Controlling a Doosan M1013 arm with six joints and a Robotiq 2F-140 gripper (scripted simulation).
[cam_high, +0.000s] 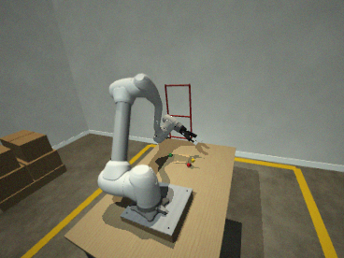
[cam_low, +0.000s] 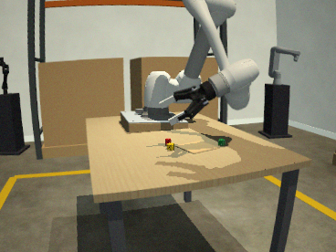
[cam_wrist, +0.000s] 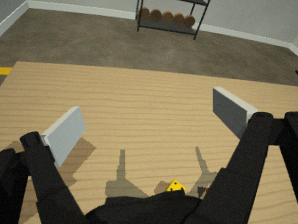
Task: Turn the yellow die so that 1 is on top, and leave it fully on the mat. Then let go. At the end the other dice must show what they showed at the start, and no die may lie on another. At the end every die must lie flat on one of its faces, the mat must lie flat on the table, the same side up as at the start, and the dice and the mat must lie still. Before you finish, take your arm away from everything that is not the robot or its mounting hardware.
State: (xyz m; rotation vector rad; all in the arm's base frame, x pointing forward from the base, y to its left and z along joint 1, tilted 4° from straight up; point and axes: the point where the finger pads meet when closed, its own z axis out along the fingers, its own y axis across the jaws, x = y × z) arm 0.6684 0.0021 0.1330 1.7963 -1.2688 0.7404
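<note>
Now: hand 8 cm past the yellow die, 2 cm to the right of it and 16 cm above it. Also, from my hand: green die: 11 cm behind, 26 cm to the left, 16 cm below; tan mat: 9 cm behind, 14 cm to the left, 17 cm below; red die: 16 cm behind, 2 cm to the left, 16 cm below.
</note>
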